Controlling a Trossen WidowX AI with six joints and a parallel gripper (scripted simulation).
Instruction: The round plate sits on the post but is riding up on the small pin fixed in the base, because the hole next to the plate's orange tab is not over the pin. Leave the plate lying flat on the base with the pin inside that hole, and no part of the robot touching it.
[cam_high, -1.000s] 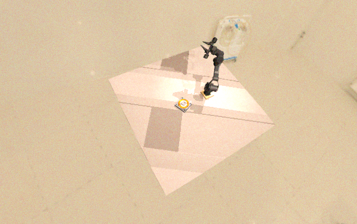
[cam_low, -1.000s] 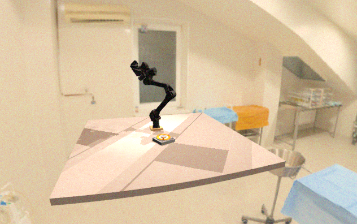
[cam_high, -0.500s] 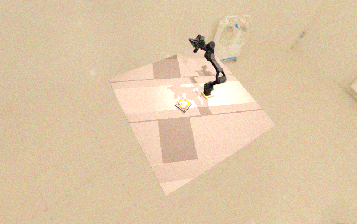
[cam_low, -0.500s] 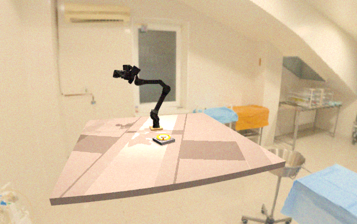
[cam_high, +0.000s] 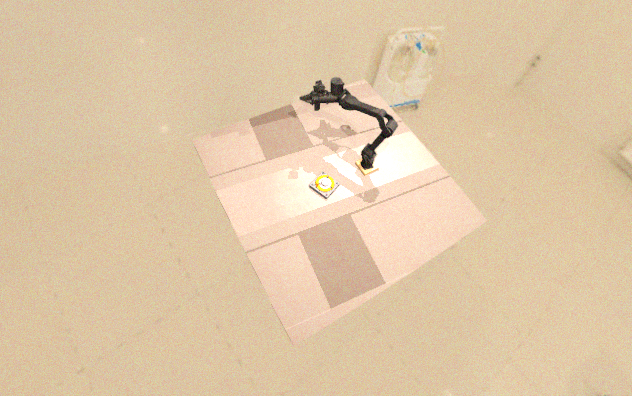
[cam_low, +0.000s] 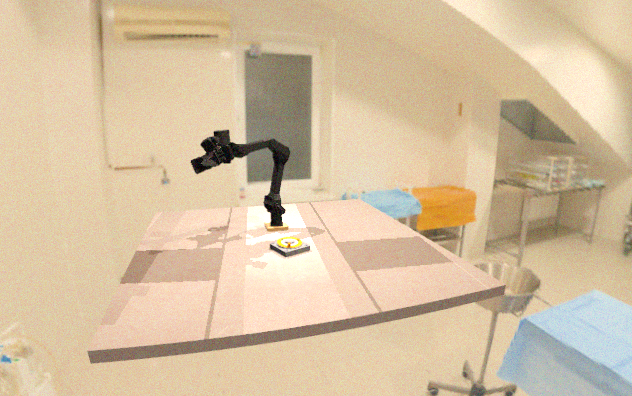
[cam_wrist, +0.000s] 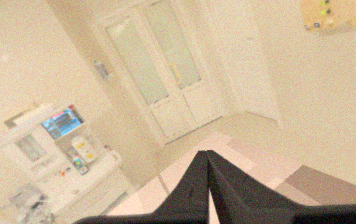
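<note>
Right now the square grey base is 35 cm below my gripper tip, 33 cm to the left of it and 6 cm behind it.
</note>
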